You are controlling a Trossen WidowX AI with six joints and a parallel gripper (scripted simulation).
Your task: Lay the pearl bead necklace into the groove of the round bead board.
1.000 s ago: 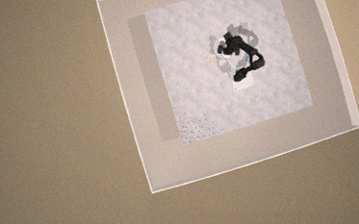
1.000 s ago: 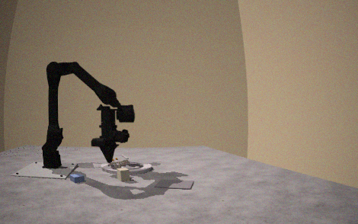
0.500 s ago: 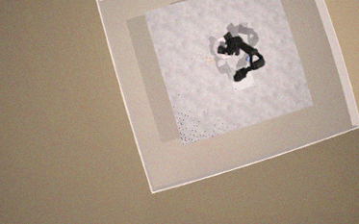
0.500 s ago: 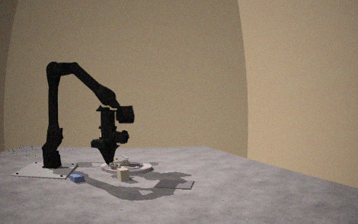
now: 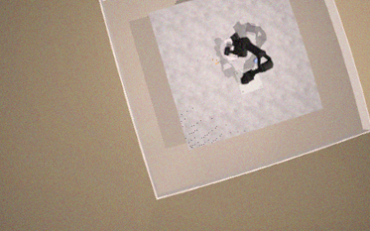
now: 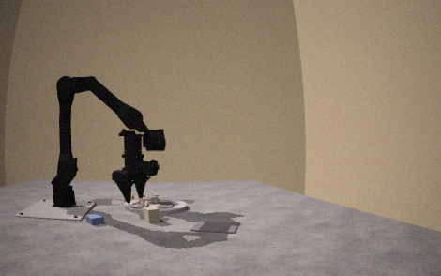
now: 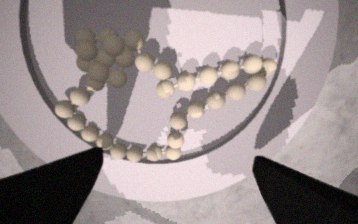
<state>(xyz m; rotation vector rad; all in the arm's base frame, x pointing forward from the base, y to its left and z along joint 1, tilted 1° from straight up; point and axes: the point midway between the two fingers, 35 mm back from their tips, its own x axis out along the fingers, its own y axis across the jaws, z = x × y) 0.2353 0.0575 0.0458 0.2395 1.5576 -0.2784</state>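
Right now the round bead board is 60 mm ahead of my gripper tip and 10 mm below it. Round my gripper tip: flat grey plate 230 mm to the right, 220 mm ahead, 20 mm below; cream cube 170 mm to the right, 60 mm ahead; blue block 200 mm to the right, 80 mm behind, 10 mm below.
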